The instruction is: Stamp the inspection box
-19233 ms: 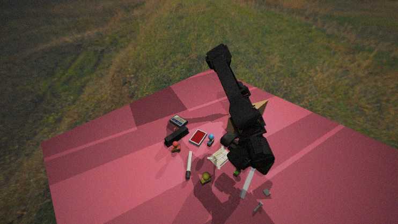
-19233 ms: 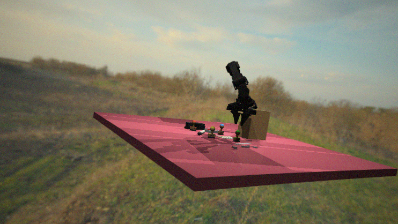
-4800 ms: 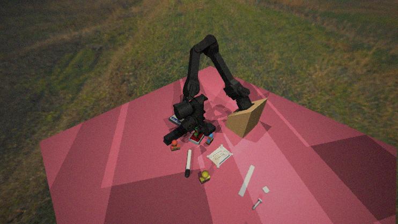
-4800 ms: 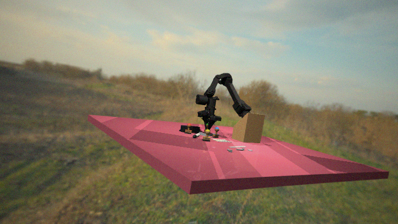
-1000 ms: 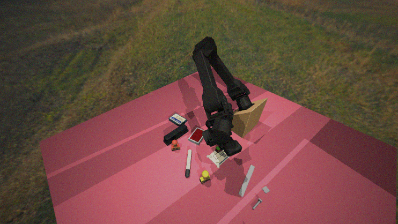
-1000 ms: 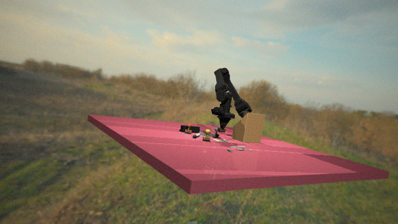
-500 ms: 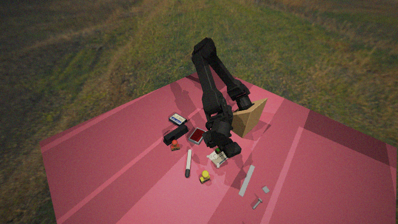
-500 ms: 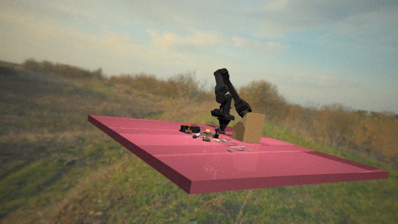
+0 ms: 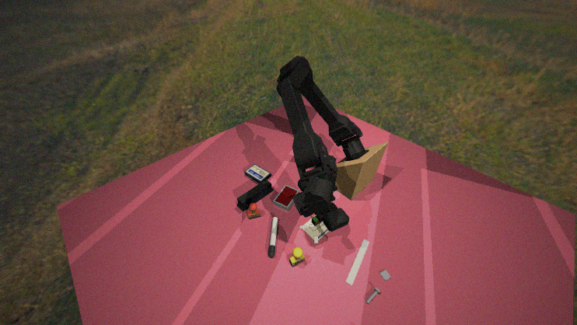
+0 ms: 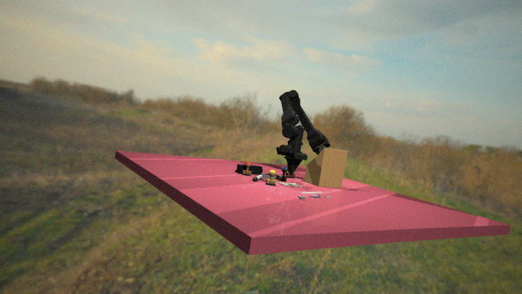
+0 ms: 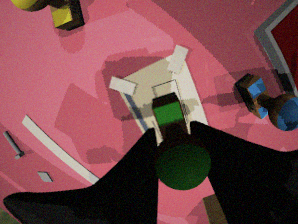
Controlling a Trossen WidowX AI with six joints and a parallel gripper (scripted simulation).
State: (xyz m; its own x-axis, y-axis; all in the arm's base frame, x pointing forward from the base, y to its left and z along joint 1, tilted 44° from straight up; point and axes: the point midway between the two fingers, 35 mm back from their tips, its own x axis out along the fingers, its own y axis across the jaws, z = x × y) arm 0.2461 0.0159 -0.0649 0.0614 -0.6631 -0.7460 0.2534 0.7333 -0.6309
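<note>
Right now my gripper tip is 50 mm above the cream card and 10 mm past it. Round my gripper tip: blue stamp: 90 mm to the right, 30 mm below, 20 mm behind; green-knobbed stamp: right at my gripper tip; yellow-knobbed stamp: 130 mm ahead, 40 mm to the left, 30 mm below.
</note>
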